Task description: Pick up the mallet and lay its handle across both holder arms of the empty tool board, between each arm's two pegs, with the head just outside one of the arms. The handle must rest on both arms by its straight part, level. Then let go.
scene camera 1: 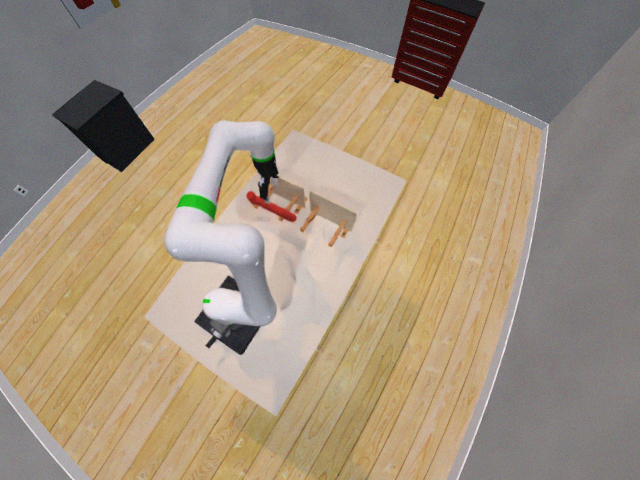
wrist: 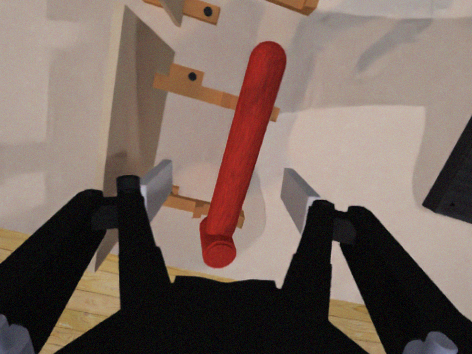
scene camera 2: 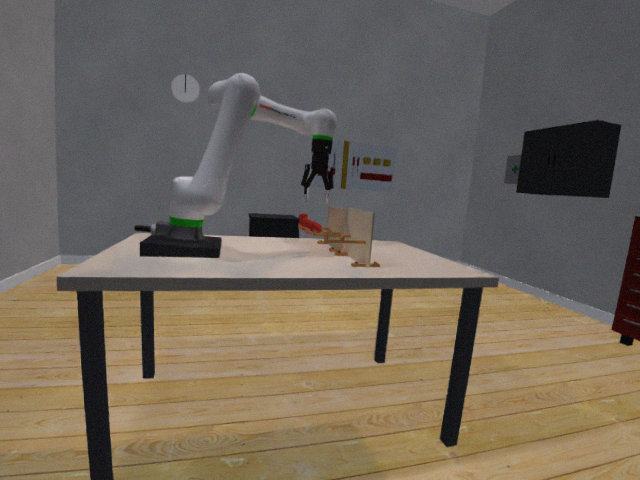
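Seen in the pictures: gripper, between the fingertips: (scene camera 1: 271, 194) (wrist: 227, 179) (scene camera 2: 315, 202); arm's base, origin of its link: (scene camera 2: 185, 239).
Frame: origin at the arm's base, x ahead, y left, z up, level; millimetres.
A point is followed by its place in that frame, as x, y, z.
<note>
The red mallet (scene camera 1: 281, 211) {531, 106, 87} (scene camera 2: 310, 224) {517, 88, 77} (wrist: 245, 145) {531, 146, 87} lies with its handle across both wooden holder arms of the left tool board (scene camera 1: 289, 189) {660, 155, 84} (scene camera 2: 337, 219) {659, 167, 99} (wrist: 140, 90) {663, 130, 88}. In the wrist view the handle crosses the upper arm (wrist: 212, 95) {589, 107, 44} near its outer end and the lower arm (wrist: 185, 202) {576, 263, 44}. It appears to lie between their pegs, though the handle partly hides these. The head is just outside the lower arm. Exact levelness is hard to judge. My gripper (scene camera 1: 265, 199) {548, 166, 172} (scene camera 2: 316, 198) {548, 166, 172} (wrist: 227, 179) {548, 166, 172} is open and empty, above the mallet, its fingers apart on either side of the handle.
A second tool board (scene camera 1: 333, 210) {683, -106, 91} (scene camera 2: 360, 235) {685, -128, 67} with two wooden arms stands beside the first. Both are on the pale table (scene camera 1: 315, 330) {165, -358, -42} (scene camera 2: 258, 266) {292, -244, -42}. The robot's black base (scene camera 1: 242, 338) {-62, -110, 4} (scene camera 2: 180, 246) {11, -136, -2} is at the table's other end.
</note>
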